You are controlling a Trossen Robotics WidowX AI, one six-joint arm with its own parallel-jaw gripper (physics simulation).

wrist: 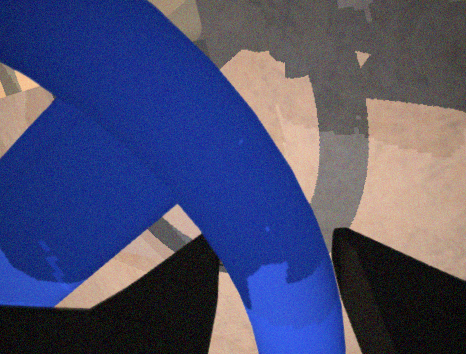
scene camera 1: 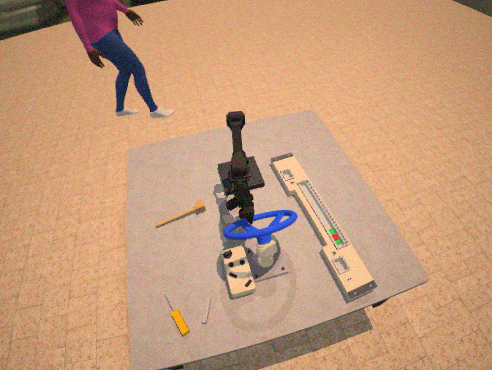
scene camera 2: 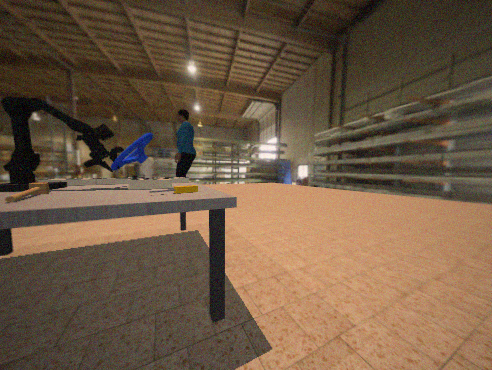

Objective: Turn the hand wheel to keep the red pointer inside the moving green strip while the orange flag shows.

Note:
I see my gripper (wrist: 275, 244) and a blue hand wheel (wrist: 144, 120).

